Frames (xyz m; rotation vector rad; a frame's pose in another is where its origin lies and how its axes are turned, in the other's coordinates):
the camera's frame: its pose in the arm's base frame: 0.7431 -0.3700 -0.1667 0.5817 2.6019 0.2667
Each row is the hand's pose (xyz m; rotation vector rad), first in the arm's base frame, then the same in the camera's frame.
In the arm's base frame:
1: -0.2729 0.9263 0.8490 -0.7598 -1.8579 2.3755
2: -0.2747 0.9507 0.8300 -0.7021 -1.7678 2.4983
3: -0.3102 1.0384 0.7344 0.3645 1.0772 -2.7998
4: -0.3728 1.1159 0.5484 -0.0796 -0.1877 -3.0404
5: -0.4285 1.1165 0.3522 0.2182 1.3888 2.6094
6: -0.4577 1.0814 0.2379 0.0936 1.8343 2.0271
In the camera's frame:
1: 0.9959 1.0797 -1.2596 1.9957 -0.0793 -0.1634
2: 1.0156 1.0955 -1.2417 2.0731 -0.1452 -0.2169
3: 1.1207 1.1344 -1.1672 2.4691 -0.4869 -0.4785
4: 1.2784 1.1292 -1.0272 -2.6445 0.7666 0.7026
5: 1.4005 1.0550 -0.8816 -1.8503 0.4740 0.3837
6: 1.4532 0.9813 -0.7983 -1.4397 0.2407 0.0867

